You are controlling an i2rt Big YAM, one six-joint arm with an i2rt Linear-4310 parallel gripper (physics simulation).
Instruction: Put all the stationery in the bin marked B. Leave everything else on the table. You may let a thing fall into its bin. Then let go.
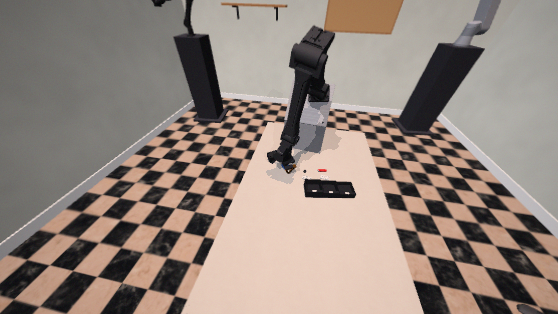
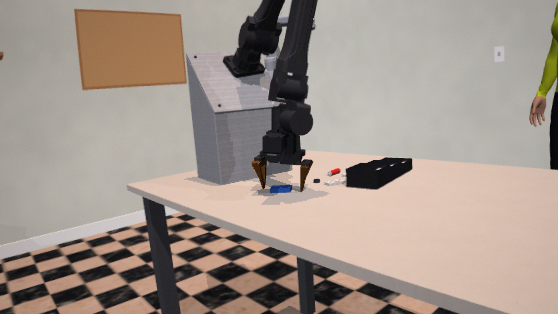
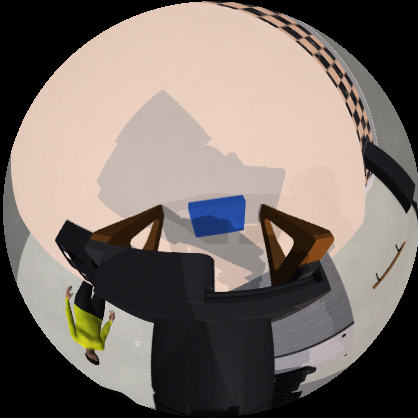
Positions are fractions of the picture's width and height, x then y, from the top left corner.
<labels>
black three-compartment bin tray: image 1 0.56, 0.60; image 2 0.67, 0.56; image 3 0.17, 0.57
</labels>
